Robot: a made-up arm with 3 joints. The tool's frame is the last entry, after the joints.
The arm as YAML. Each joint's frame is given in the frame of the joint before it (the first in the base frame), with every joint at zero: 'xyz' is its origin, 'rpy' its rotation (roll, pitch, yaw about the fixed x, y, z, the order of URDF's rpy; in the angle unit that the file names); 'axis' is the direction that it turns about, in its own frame. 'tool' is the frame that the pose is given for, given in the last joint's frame.
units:
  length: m
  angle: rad
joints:
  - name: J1
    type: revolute
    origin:
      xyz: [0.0, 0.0, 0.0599]
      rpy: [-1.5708, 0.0, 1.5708]
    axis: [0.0, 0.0, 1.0]
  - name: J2
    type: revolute
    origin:
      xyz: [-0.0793, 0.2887, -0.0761]
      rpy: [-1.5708, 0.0, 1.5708]
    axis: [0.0, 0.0, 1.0]
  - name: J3
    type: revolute
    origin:
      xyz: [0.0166, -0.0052, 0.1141]
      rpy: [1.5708, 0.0, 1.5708]
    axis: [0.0, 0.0, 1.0]
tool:
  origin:
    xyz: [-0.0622, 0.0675, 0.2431]
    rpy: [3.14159, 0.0, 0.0]
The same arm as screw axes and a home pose.
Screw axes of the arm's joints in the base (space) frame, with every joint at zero. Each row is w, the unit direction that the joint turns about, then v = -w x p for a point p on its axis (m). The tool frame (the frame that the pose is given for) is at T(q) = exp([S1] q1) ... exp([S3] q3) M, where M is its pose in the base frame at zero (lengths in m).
S1: w -1 0 0 v 0 -0.0599 0
S2: w 0 -1 0 v -0.2288 0 -0.0761
S3: w 0 0 -1 v 0.1934 0.0709 0
M: xyz 0.0087 -0.2609 -0.4885 (m) quaternion w x y z 1 -0.000001 -0.000004 0.000004

